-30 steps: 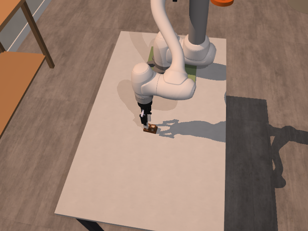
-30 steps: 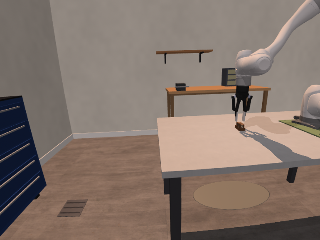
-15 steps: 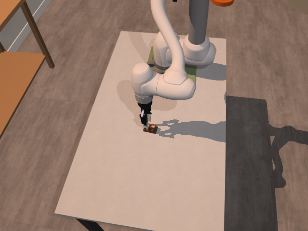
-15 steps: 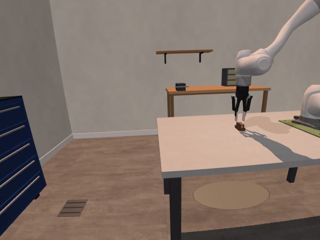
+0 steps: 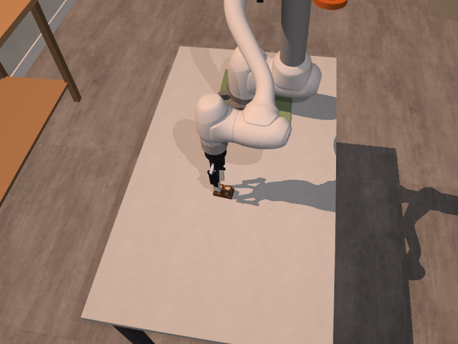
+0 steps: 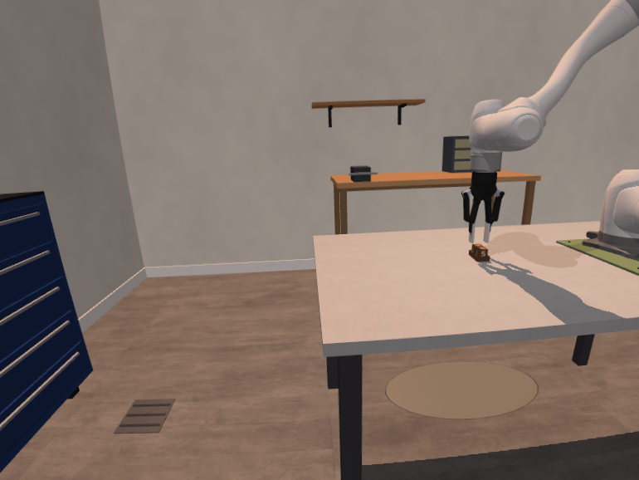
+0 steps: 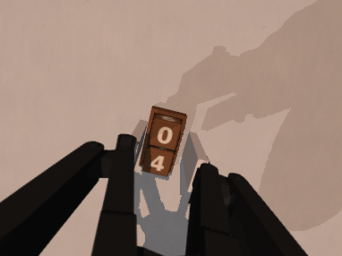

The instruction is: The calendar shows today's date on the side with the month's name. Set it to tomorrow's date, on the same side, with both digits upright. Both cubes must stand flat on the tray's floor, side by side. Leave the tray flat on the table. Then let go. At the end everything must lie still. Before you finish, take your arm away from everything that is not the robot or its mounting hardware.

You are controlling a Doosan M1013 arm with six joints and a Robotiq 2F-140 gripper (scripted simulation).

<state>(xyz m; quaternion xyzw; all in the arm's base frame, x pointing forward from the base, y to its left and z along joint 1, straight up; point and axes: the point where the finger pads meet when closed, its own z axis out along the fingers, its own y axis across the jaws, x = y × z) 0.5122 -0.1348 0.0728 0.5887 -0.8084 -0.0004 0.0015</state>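
Right now my hand is 6 cm above the brown digit cube. From my hand the other things lie so: tray: 7 cm below, 2 cm to the left.
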